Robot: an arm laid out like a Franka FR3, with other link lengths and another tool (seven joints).
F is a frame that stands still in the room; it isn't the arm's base.
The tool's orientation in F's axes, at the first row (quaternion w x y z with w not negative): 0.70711, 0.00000, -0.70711, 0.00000
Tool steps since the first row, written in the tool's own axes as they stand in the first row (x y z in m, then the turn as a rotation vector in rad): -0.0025, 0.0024, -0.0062, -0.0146, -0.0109, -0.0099; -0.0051, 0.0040, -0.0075, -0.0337, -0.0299, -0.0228; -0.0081, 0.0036, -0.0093, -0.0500, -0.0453, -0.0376; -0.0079, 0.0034, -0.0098, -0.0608, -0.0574, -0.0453; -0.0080, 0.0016, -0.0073, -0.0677, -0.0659, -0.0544; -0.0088, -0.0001, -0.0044, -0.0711, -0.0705, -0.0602; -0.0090, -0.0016, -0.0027, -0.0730, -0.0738, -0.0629
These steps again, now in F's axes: 0.0062, 0.0024, -0.0025, 0.0099, -0.0109, -0.0146; 0.0075, 0.0040, -0.0051, 0.0228, -0.0299, -0.0337; 0.0093, 0.0036, -0.0081, 0.0376, -0.0453, -0.0500; 0.0098, 0.0034, -0.0079, 0.0453, -0.0574, -0.0608; 0.0073, 0.0016, -0.0080, 0.0544, -0.0659, -0.0677; 0.0044, -0.0001, -0.0088, 0.0602, -0.0705, -0.0711; 0.0027, -0.0016, -0.0090, 0.0629, -0.0738, -0.0730
